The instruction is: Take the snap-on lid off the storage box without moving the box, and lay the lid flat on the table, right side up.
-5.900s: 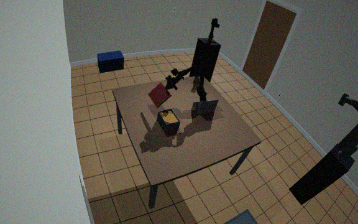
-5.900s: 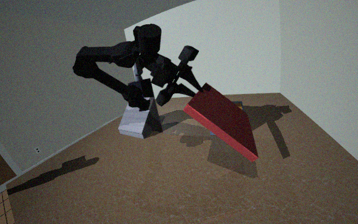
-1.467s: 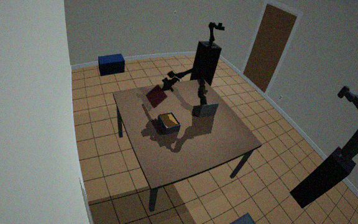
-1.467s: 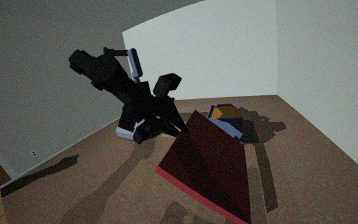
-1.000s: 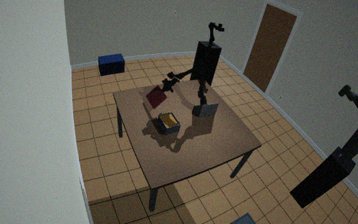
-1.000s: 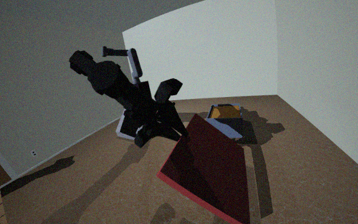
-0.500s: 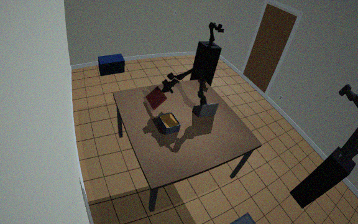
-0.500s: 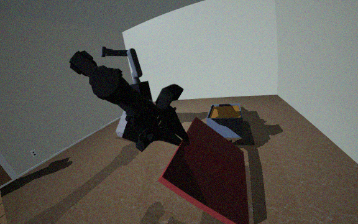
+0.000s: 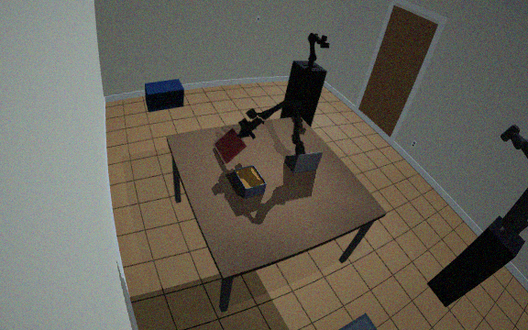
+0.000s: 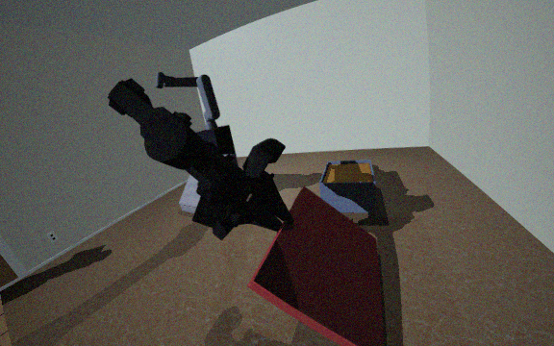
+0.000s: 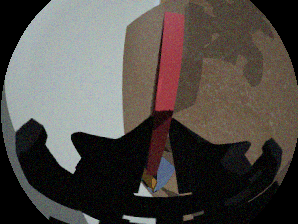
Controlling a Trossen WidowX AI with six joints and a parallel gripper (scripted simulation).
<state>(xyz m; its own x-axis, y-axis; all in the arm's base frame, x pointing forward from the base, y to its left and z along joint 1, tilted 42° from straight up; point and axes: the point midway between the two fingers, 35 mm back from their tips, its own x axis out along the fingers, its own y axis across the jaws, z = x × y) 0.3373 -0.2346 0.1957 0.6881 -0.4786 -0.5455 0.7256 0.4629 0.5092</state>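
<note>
Now: the red lid 7 cm ahead of my gripper tip and 5 cm below it. From my gripper tip the other things lie so: storage box 7 cm ahead, 36 cm to the left, 9 cm below.
</note>
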